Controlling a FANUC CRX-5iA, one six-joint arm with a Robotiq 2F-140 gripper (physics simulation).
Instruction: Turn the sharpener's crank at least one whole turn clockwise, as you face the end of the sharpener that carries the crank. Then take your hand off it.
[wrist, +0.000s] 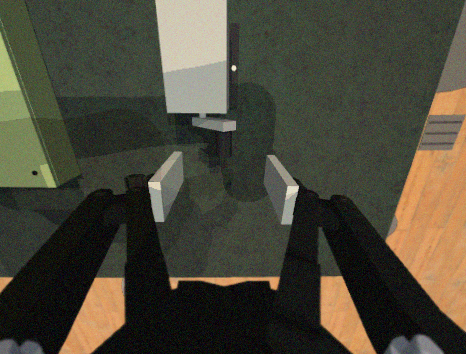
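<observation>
There's a sharpener crank (223, 127) that I can see, and I can see my gripper (224, 167) too.
</observation>
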